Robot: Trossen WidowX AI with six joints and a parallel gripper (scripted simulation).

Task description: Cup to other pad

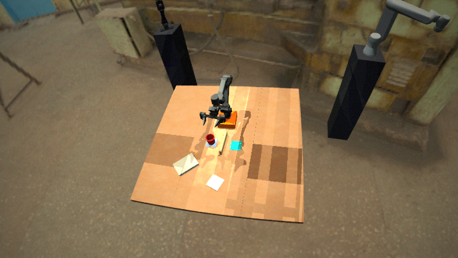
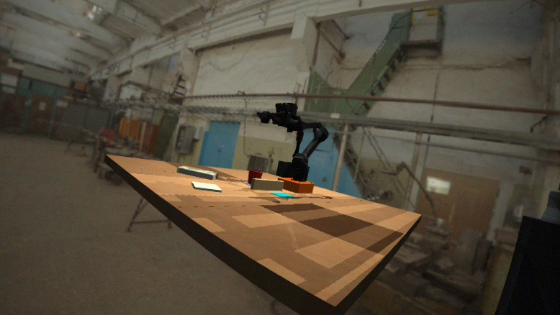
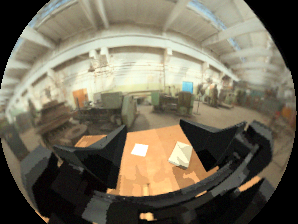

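Now: gripper tip 100 mm past the red cup, 80 mm to the left of it and 320 mm above it. The rest, counted from my gripper tip: light blue pad 100 mm behind, 70 mm to the right, 370 mm below; grey-white block 150 mm ahead, 220 mm to the right, 350 mm below; turquoise pad 100 mm behind, 140 mm to the left, 370 mm below.
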